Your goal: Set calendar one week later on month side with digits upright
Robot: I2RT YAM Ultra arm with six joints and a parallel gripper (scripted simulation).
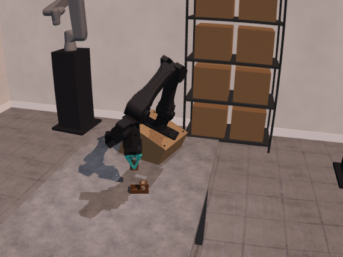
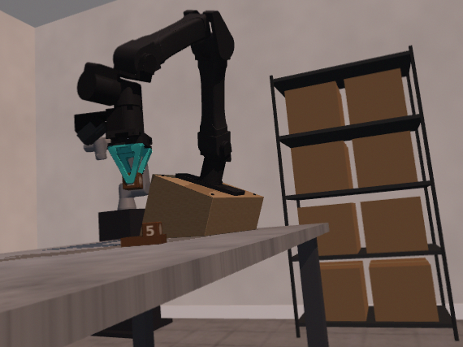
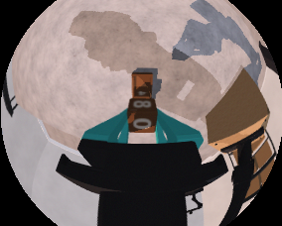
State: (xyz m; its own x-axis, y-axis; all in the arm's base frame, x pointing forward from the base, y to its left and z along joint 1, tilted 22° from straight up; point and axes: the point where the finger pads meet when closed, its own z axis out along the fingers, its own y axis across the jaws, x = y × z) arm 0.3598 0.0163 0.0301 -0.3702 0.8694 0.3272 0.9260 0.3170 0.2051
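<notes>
My hand is 120 mm above the brown calendar tray, 20 mm to the right of it and 10 mm past it. Also, from my hand: brown cube (right at my hand).
</notes>
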